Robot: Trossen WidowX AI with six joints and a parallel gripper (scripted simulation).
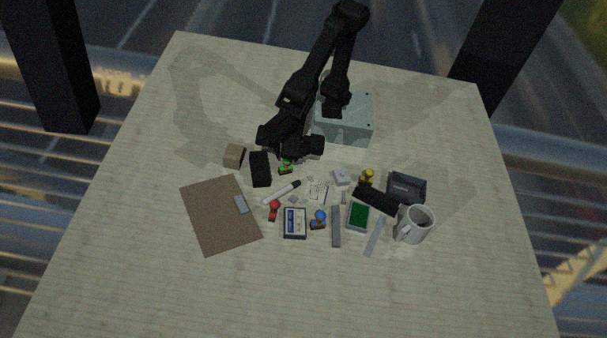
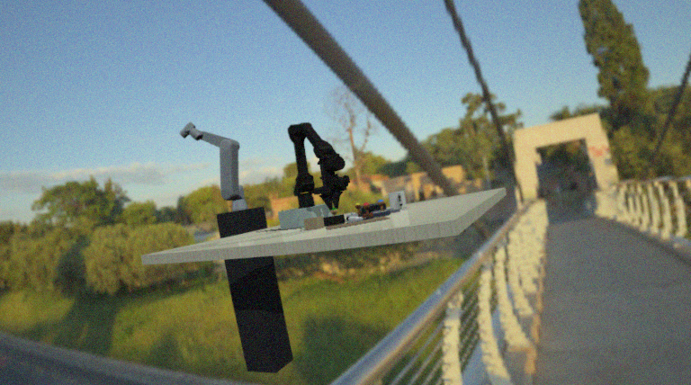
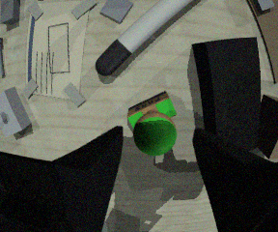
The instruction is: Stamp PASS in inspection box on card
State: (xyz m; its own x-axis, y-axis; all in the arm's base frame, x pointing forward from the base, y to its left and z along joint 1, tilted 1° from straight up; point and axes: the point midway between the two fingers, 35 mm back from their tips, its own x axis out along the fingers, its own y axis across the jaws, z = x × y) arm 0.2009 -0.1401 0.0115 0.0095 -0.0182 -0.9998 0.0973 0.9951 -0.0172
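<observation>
Now: the green-knobbed stamp 40 mm below my gripper tip. The rest, counted from my gripper tip: card: 70 mm ahead, 100 mm to the left, 60 mm below; then marker: 70 mm ahead, 10 mm to the left, 50 mm below; then cardboard box: 30 mm behind, 150 mm to the right, 40 mm below.
</observation>
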